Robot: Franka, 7 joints.
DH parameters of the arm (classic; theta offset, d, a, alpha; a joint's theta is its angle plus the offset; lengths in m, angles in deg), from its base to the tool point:
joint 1: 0 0.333 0 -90
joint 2: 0 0 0 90
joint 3: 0 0.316 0.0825 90
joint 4: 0 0 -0.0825 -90
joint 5: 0 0.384 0 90
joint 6: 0 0 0.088 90
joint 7: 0 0.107 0 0
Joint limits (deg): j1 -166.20..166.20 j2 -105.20..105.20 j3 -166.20..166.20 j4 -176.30..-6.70 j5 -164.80..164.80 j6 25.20..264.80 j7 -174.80..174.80
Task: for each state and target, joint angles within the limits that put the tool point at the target. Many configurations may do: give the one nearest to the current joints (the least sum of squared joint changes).
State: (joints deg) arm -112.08 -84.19 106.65 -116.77 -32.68 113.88 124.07
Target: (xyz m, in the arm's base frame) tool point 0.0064 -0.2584 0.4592
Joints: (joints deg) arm -143.37 -90.32 71.64 -162.79 -36.88 101.44 124.07
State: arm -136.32 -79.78 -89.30 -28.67 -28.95 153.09 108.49
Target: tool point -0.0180 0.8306 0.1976
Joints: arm -117.46 -97.04 -97.51 -47.38 -29.03 146.93 108.49
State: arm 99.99 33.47 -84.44 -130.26 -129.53 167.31 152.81
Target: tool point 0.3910 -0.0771 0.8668
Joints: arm 94.79 47.51 -142.90 -100.84 -130.21 153.42 152.81
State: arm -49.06 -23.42 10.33 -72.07 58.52 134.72 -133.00
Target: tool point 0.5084 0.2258 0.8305
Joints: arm -22.77 -5.40 41.54 -81.86 59.17 130.76 -133.00
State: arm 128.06 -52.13 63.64 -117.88 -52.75 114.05 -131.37
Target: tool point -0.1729 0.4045 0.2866
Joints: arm 92.16 -0.36 27.89 -140.93 -54.47 112.65 -131.37
